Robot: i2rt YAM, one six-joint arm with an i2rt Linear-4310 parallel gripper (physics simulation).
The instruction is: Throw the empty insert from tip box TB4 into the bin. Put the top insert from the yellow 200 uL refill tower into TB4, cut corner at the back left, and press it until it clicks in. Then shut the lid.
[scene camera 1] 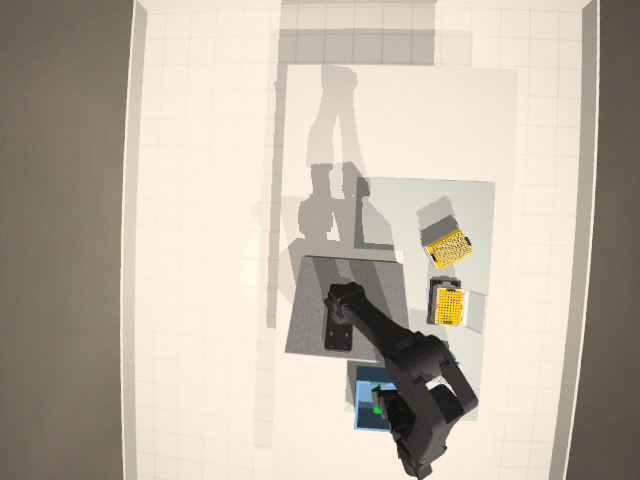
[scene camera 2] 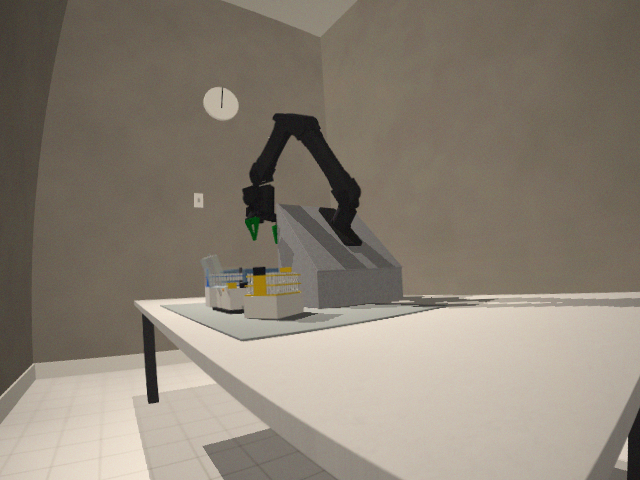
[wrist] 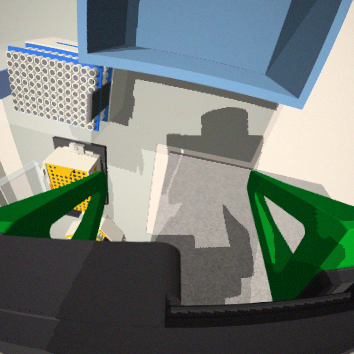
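Tip box TB4 (scene camera 1: 443, 326) (scene camera 2: 231, 301) (wrist: 80, 156) stands in a black holder with its clear lid (scene camera 1: 476, 311) (wrist: 22, 184) open. A yellow insert (scene camera 1: 449, 305) (wrist: 61, 174) with dark, empty holes sits in it. The yellow refill tower (scene camera 1: 449, 249) (scene camera 2: 273, 305) stands apart, turned at an angle, with tips in its top insert; a small part shows in the wrist view behind the left finger. The blue bin (scene camera 1: 364, 391) (wrist: 200, 76) is partly under the arm in scene camera 1. My gripper (scene camera 1: 377, 399) (scene camera 2: 265, 240) (wrist: 176, 178) is open and empty, high above the bin area.
A blue refill tower (wrist: 52, 87) with white tips stands near the bin, mostly hidden under the arm in scene camera 1. The sloped grey arm base (scene camera 1: 310, 315) (scene camera 2: 356, 289) stands beside the mat (scene camera 1: 475, 206) (scene camera 2: 242, 330).
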